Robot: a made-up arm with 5 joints.
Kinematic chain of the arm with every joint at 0, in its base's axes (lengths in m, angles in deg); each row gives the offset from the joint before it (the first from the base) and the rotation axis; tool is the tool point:
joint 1: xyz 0 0 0.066 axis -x
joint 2: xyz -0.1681 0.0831 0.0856 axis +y
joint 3: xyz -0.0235 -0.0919 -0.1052 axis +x
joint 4: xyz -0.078 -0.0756 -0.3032 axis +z
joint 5: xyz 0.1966 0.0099 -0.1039 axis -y
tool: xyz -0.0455 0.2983 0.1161
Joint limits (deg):
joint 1: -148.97..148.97
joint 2: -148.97..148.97
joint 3: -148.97..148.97
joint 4: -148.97..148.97
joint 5: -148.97..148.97
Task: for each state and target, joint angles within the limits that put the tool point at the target. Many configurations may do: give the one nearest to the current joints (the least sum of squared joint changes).
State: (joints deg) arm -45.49 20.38 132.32 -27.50 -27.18
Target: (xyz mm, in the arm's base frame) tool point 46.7 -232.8 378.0
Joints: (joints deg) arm -54.95 -17.74 142.66 -24.43 -70.80
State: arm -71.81 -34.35 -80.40 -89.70 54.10
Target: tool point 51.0 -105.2 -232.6
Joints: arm -73.74 6.13 -95.24 -61.78 18.60
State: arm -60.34 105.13 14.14 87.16 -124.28
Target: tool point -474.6 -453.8 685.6
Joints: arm -51.76 113.19 9.73 105.53 -138.66
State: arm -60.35 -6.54 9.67 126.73 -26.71
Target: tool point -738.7 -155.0 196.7
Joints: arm -83.30 47.33 18.24 104.52 -19.68
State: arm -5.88 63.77 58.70 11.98 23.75
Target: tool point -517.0 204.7 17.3
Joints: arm -15.06 90.99 19.83 -33.22 1.16
